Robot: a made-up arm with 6 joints. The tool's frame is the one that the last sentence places. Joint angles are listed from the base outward.
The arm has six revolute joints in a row. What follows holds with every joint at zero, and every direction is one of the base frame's. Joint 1 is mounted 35.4 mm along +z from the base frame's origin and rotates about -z. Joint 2 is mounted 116.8 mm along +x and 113.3 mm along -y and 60.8 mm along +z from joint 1 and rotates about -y. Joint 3 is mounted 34.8 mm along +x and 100.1 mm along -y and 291.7 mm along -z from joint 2 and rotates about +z. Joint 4 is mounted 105.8 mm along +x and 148.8 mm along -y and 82.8 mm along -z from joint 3 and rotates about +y. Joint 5 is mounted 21.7 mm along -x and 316.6 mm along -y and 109.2 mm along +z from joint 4 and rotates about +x. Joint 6 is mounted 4.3 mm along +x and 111.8 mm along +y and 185.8 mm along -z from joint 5 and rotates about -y. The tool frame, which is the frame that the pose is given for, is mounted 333.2 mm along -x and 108.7 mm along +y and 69.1 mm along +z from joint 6; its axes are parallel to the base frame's.
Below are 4 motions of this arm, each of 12 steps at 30 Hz.
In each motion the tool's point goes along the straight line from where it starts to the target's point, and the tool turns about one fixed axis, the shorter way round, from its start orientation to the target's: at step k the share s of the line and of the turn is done. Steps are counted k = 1, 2, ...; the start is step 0. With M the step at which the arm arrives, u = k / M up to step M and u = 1 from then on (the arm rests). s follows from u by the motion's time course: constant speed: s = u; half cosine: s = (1 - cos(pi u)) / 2; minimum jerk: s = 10 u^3 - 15 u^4 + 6 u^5.
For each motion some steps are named. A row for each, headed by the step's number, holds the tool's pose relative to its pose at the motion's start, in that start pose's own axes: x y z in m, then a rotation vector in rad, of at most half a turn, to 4 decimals.
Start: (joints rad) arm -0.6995 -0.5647 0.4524 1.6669 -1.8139 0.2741
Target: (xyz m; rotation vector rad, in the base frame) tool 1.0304 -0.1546 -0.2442 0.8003 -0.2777 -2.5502
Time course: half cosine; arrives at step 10
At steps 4, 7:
4: -0.0293 -0.0713 -0.0342 -0.1382 -0.0493 0.0641
7: -0.0673 -0.1638 -0.0785 -0.3175 -0.1132 0.1474

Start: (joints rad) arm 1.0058 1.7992 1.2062 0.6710 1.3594 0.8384
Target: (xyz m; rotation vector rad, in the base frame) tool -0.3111 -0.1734 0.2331 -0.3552 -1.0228 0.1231
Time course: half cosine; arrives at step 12
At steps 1, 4, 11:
1: -0.0001 -0.0003 0.0035 -0.0002 0.0035 0.0036
4: -0.0017 -0.0044 0.0508 -0.0034 0.0508 0.0530
11: -0.0069 -0.0172 0.1996 -0.0134 0.1997 0.2084

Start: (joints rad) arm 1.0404 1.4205 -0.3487 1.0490 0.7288 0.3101
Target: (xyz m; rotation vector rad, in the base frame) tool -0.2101 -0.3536 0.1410 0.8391 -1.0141 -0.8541
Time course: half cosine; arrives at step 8
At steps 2, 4, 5, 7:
2: 0.0111 0.0053 -0.0027 0.0204 0.0394 -0.0019
4: 0.0380 0.0180 -0.0090 0.0695 0.1344 -0.0065
5: 0.0526 0.0249 -0.0125 0.0961 0.1859 -0.0090
7: 0.0732 0.0346 -0.0174 0.1338 0.2586 -0.0125

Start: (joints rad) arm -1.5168 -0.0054 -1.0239 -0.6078 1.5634 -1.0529
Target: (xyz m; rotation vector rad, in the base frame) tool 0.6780 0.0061 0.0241 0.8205 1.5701 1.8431
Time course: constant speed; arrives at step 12
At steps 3, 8, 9, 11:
3: 0.1188 -0.0535 0.0723 0.1317 0.1687 0.0092
8: 0.3167 -0.1428 0.1928 0.3511 0.4499 0.0245
9: 0.3563 -0.1606 0.2169 0.3950 0.5062 0.0275
11: 0.4355 -0.1963 0.2651 0.4828 0.6186 0.0336

